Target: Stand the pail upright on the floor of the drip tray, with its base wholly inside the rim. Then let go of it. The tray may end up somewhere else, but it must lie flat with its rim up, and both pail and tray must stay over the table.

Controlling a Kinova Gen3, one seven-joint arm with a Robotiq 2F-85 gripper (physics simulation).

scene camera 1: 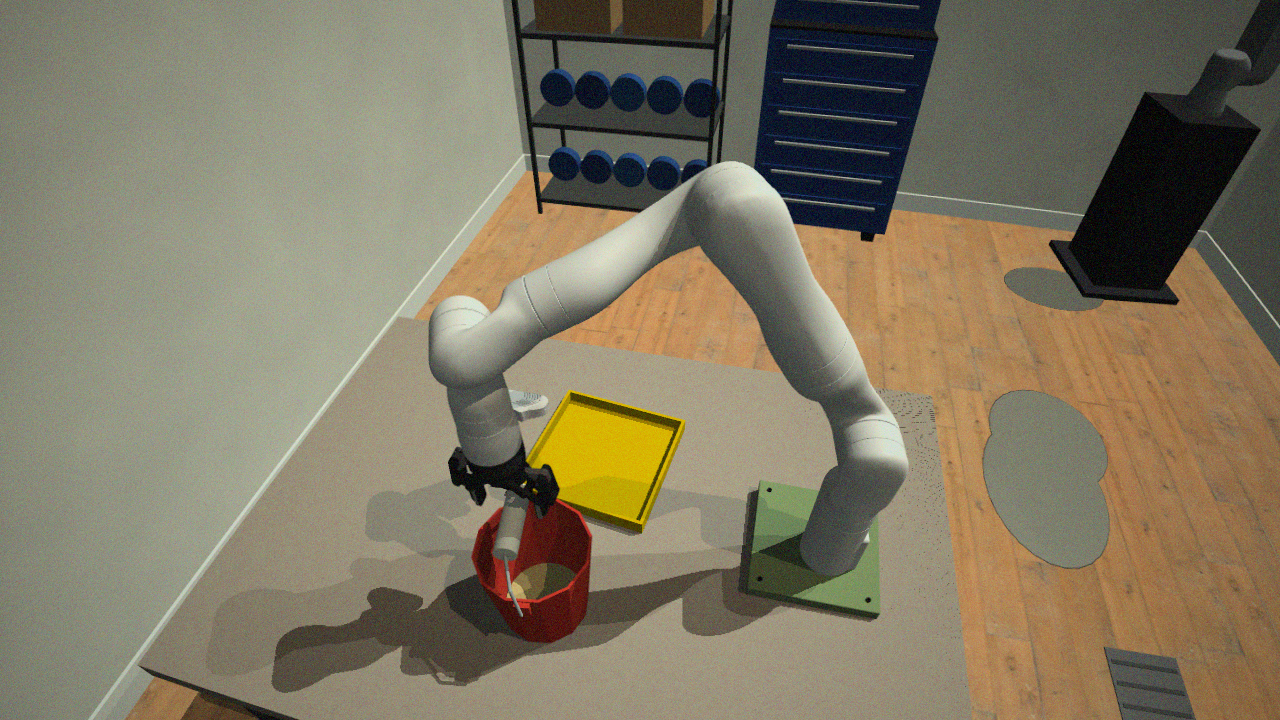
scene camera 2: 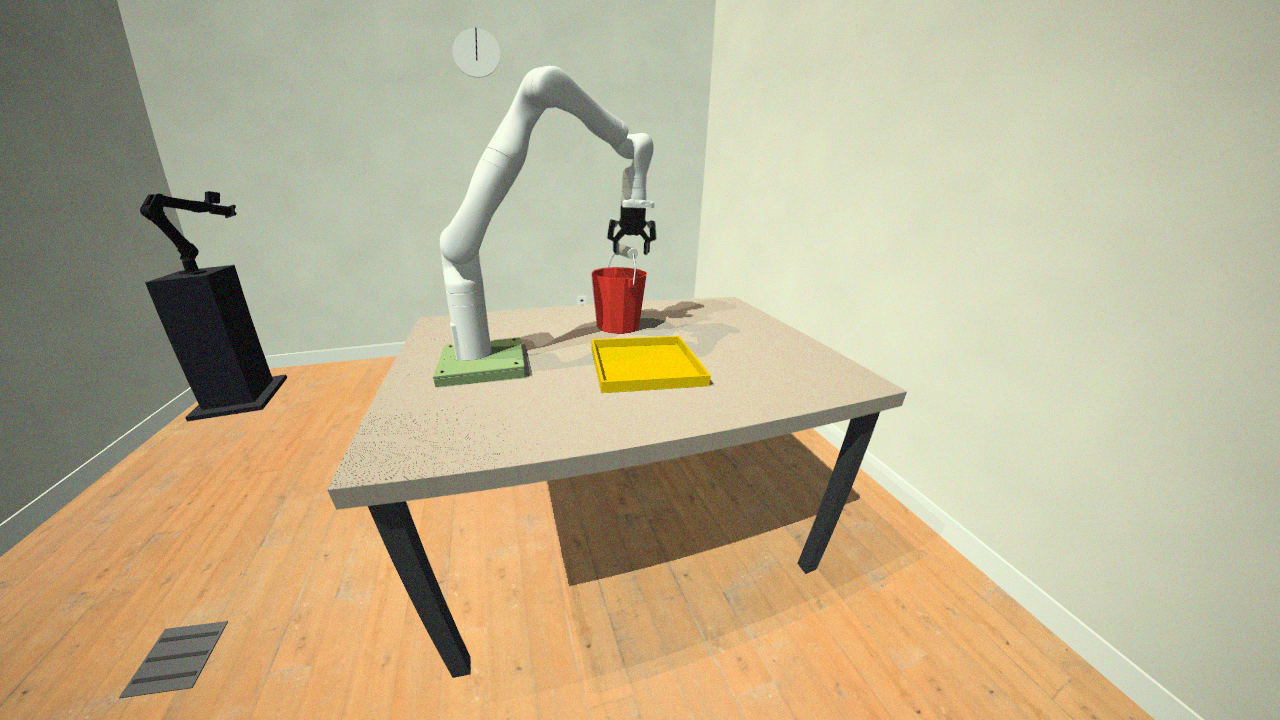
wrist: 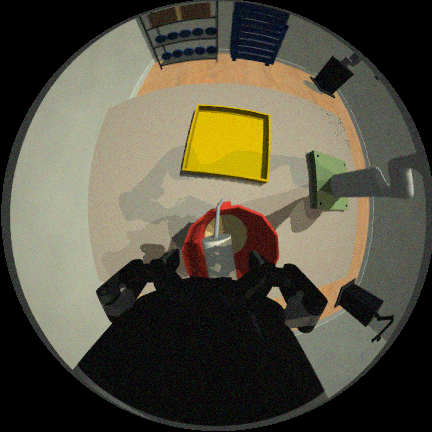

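Seen in the pictures: gripper, fingertip midpoint: (scene camera 1: 511, 507) (scene camera 2: 631, 254) (wrist: 213, 257); arm's base, link origin: (scene camera 1: 826, 550) (scene camera 2: 474, 353) (wrist: 336, 185).
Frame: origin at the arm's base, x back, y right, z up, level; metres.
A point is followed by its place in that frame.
The red pail (scene camera 1: 572, 595) @[x -0.397, y -0.181, z 0.118 m] (scene camera 2: 618, 302) @[x -0.433, y -0.059, z 0.079 m] (wrist: 265, 240) @[x -0.386, y -0.125, z 0.112 m] stands upright on the table, outside the tray. Its wire handle is raised, with a pale cylindrical grip (scene camera 1: 510, 530) @[x -0.476, y -0.156, z 0.236 m] (wrist: 220, 257) @[x -0.482, y -0.097, z 0.237 m] above the pail's mouth. The yellow drip tray (scene camera 1: 608, 452) @[x -0.407, y 0.190, z -0.022 m] (scene camera 2: 648, 362) @[x -0.429, y 0.166, z -0.022 m] (wrist: 230, 137) @[x -0.412, y 0.182, z -0.022 m] lies flat with its rim up, beside the pail. My gripper (scene camera 1: 511, 505) @[x -0.491, y -0.106, z 0.214 m] (scene camera 2: 631, 251) @[x -0.491, y -0.106, z 0.214 m] (wrist: 213, 257) @[x -0.491, y -0.106, z 0.214 m] points down, open, above the pail. Its fingers stand apart on either side of the grip's upper end, with nothing clamped. The exact depth of the grip between the fingertips is hard to tell.
The green base plate (scene camera 1: 778, 573) @[x -0.084, y -0.050, z -0.001 m] (scene camera 2: 456, 368) @[x 0.047, y 0.084, z 0.003 m] (wrist: 320, 175) @[x -0.098, y 0.036, z 0.003 m] carries the arm on the table (scene camera 1: 716, 667) @[x -0.180, y -0.206, z -0.026 m] (scene camera 2: 537, 429) @[x -0.095, y 0.361, z -0.025 m]. The tray lies between the pail and the table edge nearest scene camera 2. A wall (scene camera 1: 179, 268) runs along one table side. Shelves and blue drawers stand beyond the table.
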